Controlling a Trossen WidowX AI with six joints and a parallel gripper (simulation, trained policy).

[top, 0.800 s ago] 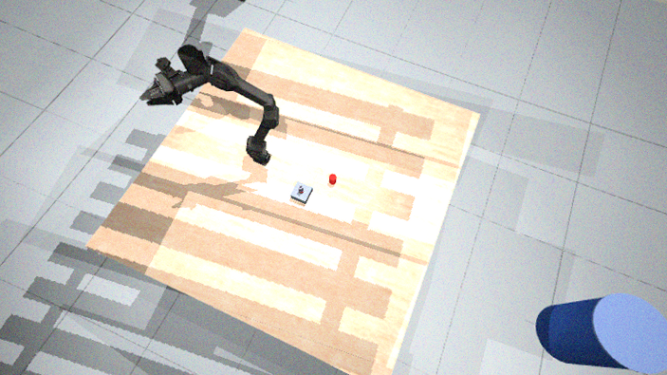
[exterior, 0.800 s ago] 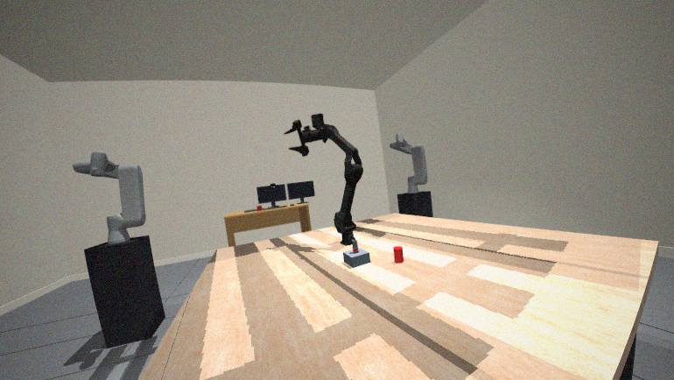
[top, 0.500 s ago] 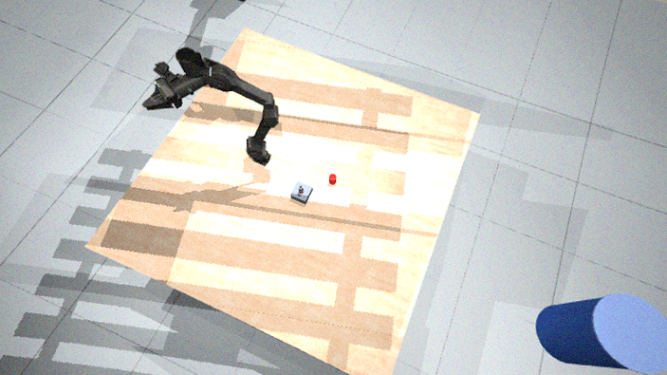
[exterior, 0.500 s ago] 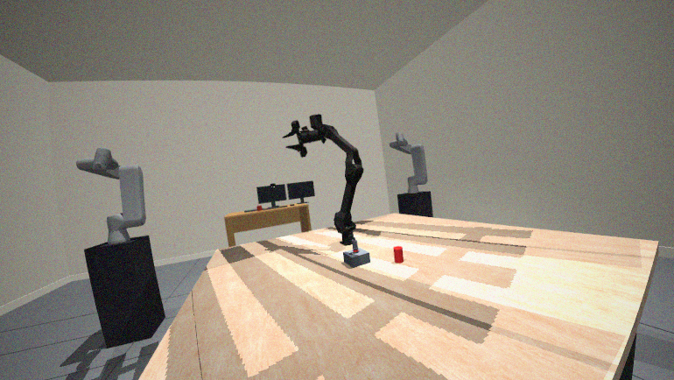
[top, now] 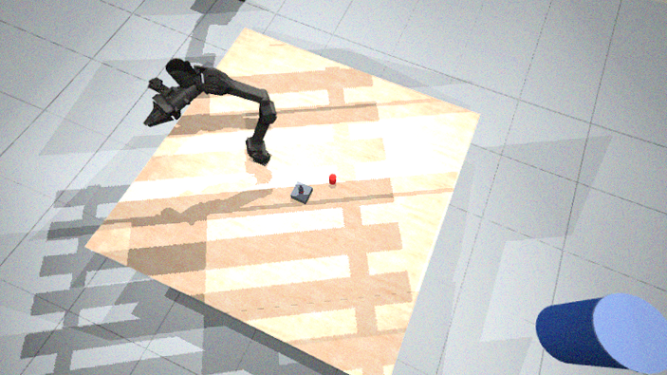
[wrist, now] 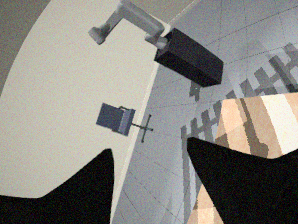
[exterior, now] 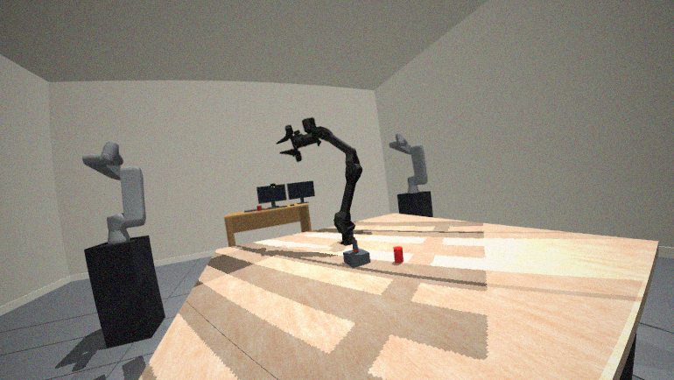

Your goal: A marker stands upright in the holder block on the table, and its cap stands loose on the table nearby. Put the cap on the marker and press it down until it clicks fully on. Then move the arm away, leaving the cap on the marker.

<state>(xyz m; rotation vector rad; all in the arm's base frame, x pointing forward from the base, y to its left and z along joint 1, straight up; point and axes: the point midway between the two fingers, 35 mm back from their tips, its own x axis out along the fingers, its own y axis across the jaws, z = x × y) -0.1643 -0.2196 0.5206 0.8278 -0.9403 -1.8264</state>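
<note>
The red cap lies 52 cm ahead of my gripper tip, 28 cm to the left of it and 49 cm below it. Also, from my gripper tip: grey holder block: 42 cm ahead, 16 cm to the left, 50 cm below.
</note>
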